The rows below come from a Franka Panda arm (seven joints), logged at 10 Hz.
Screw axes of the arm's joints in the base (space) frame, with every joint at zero. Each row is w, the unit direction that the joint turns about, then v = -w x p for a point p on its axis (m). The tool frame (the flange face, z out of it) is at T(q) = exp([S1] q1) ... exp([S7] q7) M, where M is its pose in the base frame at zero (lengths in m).
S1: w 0 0 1 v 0 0 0
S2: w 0 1 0 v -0.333 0 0
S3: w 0 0 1 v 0 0 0
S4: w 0 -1 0 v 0.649 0 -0.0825
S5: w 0 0 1 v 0 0 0
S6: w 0 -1 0 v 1.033 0 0
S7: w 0 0 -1 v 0 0.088 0
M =
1 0 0 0.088
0 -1 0 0
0 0 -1 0.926
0 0 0 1
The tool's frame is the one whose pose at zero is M.
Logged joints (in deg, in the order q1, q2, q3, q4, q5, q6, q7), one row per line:
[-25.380 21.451 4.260 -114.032 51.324 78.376 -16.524]
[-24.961 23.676 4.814 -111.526 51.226 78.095 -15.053]
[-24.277 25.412 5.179 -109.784 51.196 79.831 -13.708]
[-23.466 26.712 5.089 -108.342 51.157 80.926 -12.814]
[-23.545 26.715 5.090 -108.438 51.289 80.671 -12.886]
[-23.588 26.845 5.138 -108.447 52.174 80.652 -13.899]
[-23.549 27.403 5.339 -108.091 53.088 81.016 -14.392]
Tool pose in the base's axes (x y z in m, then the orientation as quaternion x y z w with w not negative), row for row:
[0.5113 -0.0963 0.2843 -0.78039 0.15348 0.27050 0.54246]
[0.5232 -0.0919 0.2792 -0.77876 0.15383 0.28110 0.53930]
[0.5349 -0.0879 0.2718 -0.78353 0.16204 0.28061 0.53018]
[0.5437 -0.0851 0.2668 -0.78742 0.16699 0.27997 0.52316]
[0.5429 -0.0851 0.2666 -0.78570 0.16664 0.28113 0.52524]
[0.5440 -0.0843 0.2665 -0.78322 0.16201 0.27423 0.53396]
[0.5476 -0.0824 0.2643 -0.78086 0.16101 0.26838 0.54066]
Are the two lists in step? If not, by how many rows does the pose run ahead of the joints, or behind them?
They are in step.
